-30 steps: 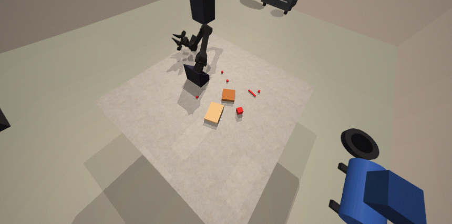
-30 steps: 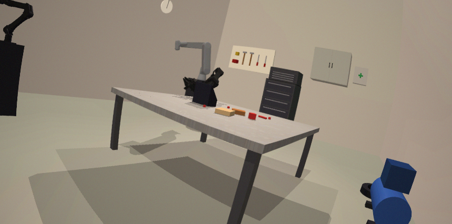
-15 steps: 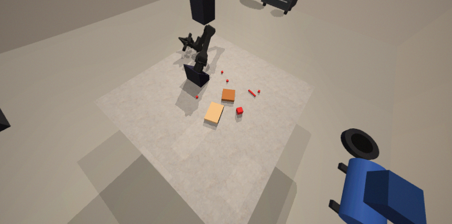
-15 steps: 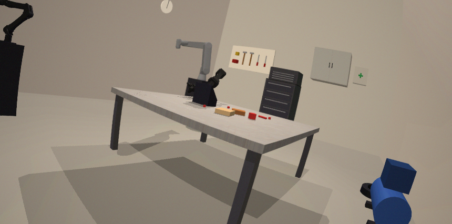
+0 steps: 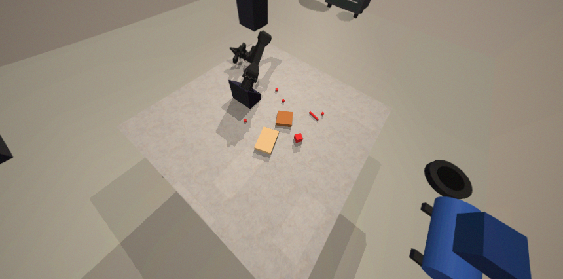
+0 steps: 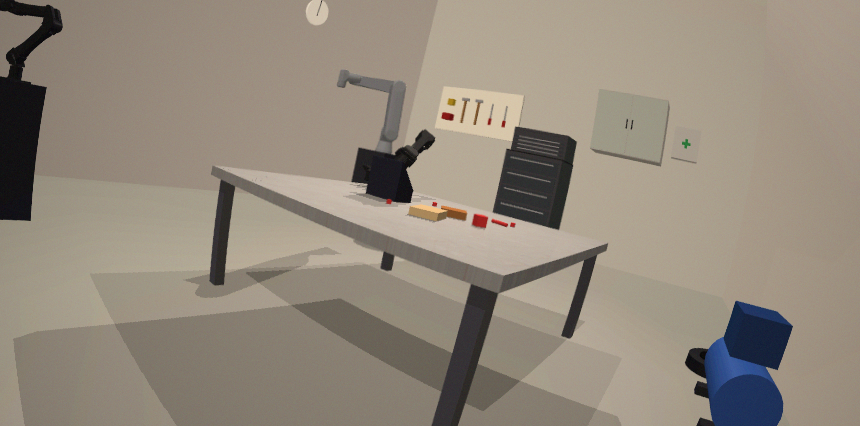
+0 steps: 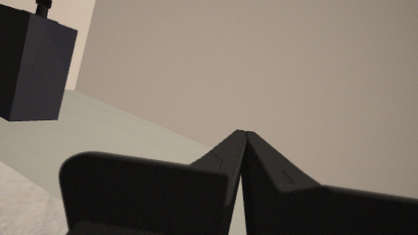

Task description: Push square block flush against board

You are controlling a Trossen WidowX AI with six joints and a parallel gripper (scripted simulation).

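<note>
The short red rod is 870 mm ahead of my gripper tip, 50 mm to the right of it and 90 mm below it. From my gripper tip the other things lie so: red cube 890 mm ahead, 270 mm to the right, 80 mm below; tan board 740 mm ahead, 400 mm to the right, 80 mm below; square block 730 mm ahead, 210 mm to the right, 80 mm below.
</note>
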